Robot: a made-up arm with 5 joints.
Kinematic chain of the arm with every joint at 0, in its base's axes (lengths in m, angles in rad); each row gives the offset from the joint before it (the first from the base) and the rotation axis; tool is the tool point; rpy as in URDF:
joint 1: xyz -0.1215 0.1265 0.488 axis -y
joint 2: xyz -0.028 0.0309 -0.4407 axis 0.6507 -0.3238 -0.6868
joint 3: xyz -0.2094 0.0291 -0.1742 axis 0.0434 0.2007 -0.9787
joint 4: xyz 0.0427 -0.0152 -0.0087 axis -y
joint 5: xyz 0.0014 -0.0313 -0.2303 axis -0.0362 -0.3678 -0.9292
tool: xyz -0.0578 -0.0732 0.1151 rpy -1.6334 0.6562 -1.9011
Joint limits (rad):
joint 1: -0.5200..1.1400
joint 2: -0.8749..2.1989
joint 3: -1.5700..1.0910
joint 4: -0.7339..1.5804
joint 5: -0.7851..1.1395
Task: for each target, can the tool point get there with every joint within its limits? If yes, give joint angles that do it. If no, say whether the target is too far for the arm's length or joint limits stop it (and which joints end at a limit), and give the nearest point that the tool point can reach.
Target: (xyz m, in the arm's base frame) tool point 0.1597 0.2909 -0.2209
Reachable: yes | joints 0.5714 0.7212 -0.5662 -0.2687 0.2430
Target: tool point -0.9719 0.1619 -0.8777
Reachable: no: too far | nearest point -0.5791 0.1814 -0.2469 | short by 0.743 m
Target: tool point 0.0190 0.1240 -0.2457
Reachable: yes | joints 0.4422 0.2409 -0.5604 -0.5466 -0.2089
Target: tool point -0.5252 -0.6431 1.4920
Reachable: no: too far | nearest point -0.6217 -0.1281 0.2463 | short by 1.351 m
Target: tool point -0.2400 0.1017 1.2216
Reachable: no: joint limits stop it (at a limit: joint 1, joint 2, joint 3, joint 4, joint 5) | nearest point 0.1633 0.2506 0.6524 | short by 0.713 m
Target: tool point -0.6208 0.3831 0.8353
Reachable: no: joint limits stop it (at a limit: joint 1, joint 3, joint 4) | nearest point -0.7376 0.0722 0.2004 | short by 0.716 m
